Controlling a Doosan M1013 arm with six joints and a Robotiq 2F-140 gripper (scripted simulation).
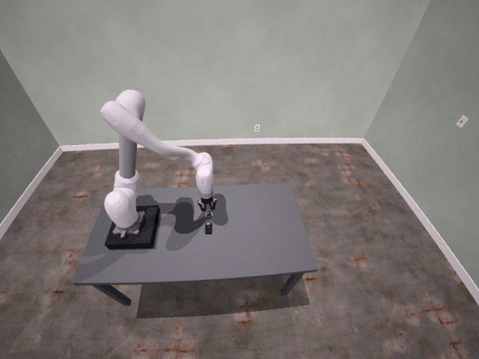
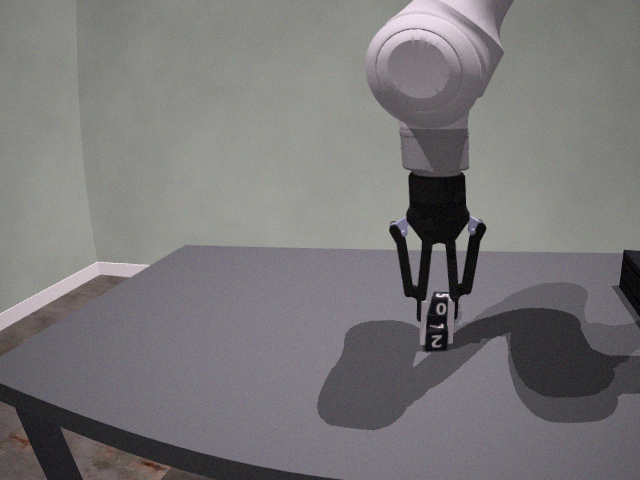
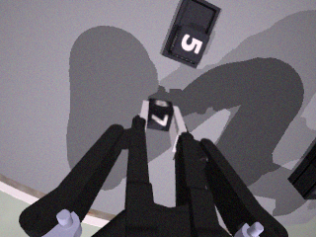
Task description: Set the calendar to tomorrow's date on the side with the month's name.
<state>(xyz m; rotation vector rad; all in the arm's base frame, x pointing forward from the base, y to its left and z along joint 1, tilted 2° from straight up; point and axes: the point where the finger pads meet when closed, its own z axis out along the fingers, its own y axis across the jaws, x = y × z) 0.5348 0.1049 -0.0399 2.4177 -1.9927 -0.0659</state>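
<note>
Now: the black number cube 30 mm below my hand. Also, from my hand: tray: 110 mm to the right, 30 mm below.
</note>
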